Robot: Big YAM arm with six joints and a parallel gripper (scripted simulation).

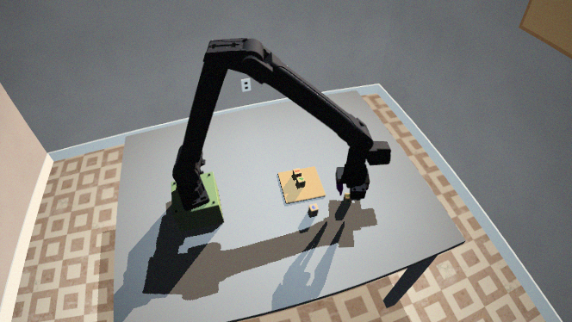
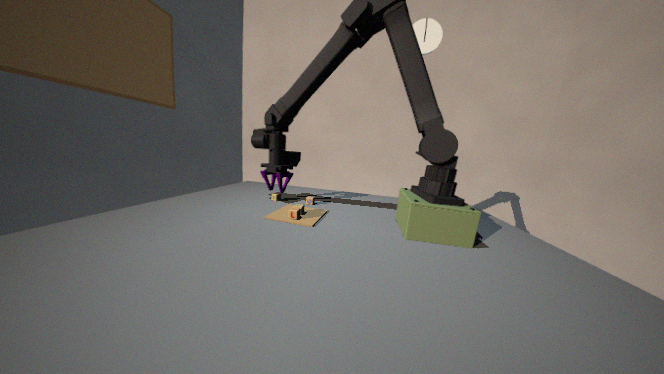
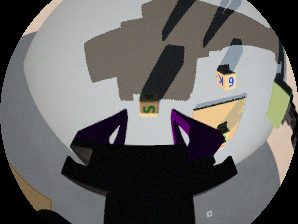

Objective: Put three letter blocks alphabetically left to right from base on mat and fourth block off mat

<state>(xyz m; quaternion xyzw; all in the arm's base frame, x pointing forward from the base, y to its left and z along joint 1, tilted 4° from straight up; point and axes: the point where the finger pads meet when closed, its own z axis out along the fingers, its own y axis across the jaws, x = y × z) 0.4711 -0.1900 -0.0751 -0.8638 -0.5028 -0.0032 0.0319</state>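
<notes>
The block is 110 mm behind my hand, 140 mm to the left of it and 20 mm below it. Also, from my hand: tan mat: 110 mm behind, 140 mm to the left, 40 mm below.
</notes>
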